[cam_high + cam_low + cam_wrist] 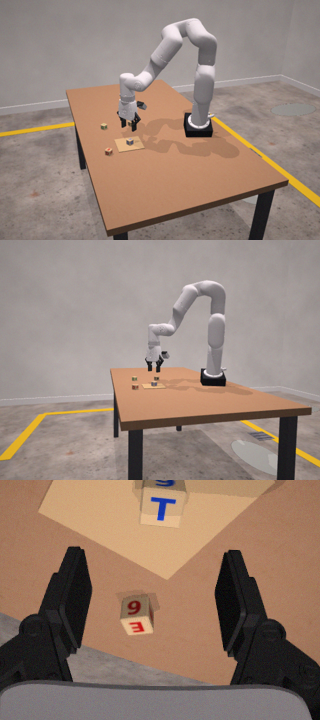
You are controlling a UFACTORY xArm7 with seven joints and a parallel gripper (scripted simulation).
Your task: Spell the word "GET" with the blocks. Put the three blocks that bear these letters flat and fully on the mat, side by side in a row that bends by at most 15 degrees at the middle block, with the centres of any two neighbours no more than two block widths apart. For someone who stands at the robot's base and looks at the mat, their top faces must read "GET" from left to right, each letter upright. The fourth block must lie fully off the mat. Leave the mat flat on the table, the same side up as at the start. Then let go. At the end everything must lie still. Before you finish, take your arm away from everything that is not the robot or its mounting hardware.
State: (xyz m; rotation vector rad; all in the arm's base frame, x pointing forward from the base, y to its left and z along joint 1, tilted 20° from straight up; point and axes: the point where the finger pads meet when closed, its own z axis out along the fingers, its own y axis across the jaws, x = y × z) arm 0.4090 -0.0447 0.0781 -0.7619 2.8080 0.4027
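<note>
Right now my hand is 11 cm above the tan mat. From my hand the other things lie so: green-lettered block: 9 cm ahead, 23 cm to the right, 10 cm below; then black-lettered block: 8 cm behind, 22 cm to the right, 10 cm below; then red-lettered block: 13 cm ahead, 6 cm to the left, 10 cm below.
</note>
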